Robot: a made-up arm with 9 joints.
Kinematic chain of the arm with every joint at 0, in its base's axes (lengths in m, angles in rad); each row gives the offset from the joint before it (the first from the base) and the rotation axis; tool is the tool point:
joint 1: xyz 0 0 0.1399 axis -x
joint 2: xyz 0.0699 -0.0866 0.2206 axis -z
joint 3: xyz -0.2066 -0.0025 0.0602 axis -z
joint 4: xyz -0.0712 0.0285 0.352 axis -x
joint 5: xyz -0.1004 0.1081 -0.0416 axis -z
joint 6: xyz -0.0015 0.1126 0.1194 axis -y
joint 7: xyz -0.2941 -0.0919 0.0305 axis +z
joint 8: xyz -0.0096 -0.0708 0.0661 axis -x
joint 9: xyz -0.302 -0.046 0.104 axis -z
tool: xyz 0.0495 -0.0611 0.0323
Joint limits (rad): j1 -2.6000..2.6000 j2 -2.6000..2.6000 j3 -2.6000..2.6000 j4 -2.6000..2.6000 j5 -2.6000..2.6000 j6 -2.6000..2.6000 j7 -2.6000..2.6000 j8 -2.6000..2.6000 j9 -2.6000..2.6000
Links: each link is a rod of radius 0.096 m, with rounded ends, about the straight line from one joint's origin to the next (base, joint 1, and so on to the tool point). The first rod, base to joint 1, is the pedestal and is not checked.
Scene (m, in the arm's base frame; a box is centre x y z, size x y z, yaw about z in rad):
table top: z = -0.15
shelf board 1: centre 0.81 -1 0.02 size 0.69 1.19 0.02 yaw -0.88
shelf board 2: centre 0.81 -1 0.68 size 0.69 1.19 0.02 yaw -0.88
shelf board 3: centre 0.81 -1 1.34 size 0.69 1.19 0.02 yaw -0.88
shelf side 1: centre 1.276 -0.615 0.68 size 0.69 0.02 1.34 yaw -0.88
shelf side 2: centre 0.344 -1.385 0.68 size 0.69 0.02 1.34 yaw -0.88
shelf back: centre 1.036 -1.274 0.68 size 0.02 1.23 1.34 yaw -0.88
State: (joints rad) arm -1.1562 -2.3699 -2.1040 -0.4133 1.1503 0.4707 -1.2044 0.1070 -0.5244
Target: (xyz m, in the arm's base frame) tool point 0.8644 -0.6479 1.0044
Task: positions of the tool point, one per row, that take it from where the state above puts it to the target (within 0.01 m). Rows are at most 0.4 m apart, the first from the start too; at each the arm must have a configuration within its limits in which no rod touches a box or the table.
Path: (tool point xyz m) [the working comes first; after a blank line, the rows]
Joints at the target: -0.6964 -2.5509 -2.0349 -0.4874 1.0447 0.3101 -1.0582 0.0115 -0.3924
Straight joint move there: touches shelf board 2.

1: 0.9129 -0.7733 0.3924
2: 0.8382 -0.6380 0.3631
3: 0.6871 -0.5489 0.3470
4: 0.4901 -0.4683 0.3786
5: 0.7381 -0.3866 0.3586
6: 0.8764 -0.2433 0.5003
7: 0.8291 -0.1864 0.7668
8: 0.5865 -0.3117 1.0044
9: 0.8023 -0.4557 1.0005
10: 0.8644 -0.6479 1.0044

